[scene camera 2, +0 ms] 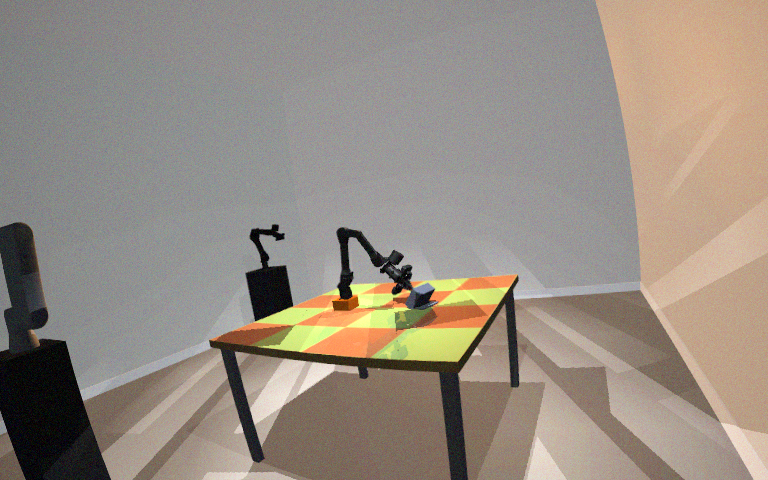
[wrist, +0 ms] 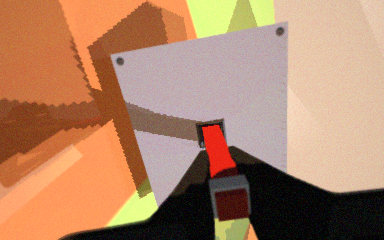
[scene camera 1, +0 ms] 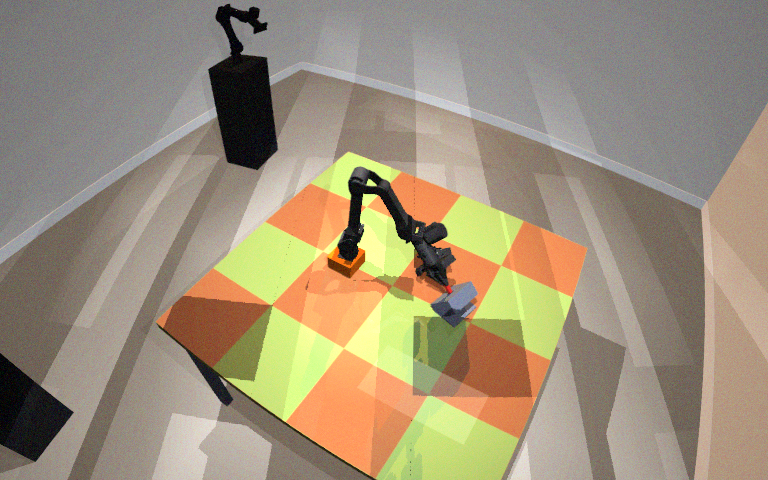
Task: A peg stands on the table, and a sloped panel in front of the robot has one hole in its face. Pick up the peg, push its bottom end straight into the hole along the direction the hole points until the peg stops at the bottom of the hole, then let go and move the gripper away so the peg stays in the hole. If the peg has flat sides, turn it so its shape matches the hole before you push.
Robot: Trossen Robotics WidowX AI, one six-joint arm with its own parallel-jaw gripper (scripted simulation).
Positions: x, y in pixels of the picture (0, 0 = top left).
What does my gripper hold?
A red peg.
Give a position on a grey sloped panel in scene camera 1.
446, 304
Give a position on a grey sloped panel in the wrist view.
242, 76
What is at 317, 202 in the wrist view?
My gripper.
